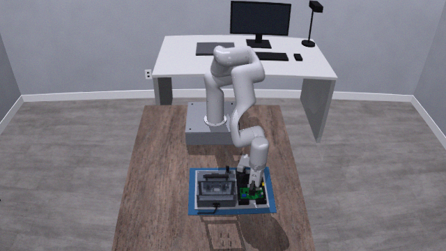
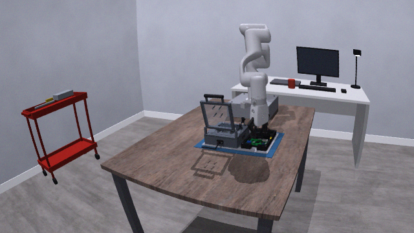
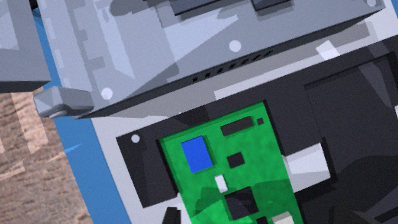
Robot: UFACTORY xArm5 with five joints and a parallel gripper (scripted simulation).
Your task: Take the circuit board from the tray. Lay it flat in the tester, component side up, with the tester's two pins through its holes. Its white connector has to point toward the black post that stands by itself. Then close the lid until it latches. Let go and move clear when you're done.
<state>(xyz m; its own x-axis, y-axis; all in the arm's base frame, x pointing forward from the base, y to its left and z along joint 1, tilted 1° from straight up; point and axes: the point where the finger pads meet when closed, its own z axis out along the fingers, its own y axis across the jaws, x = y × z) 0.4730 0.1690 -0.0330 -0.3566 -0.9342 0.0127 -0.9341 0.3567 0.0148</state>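
The green circuit board is 10 mm to the right of my hand and 50 mm below it. Round my hand: clear lid (90 mm ahead, 180 mm to the right, 120 mm above); grey tester (10 mm behind, 140 mm to the right, 50 mm above).
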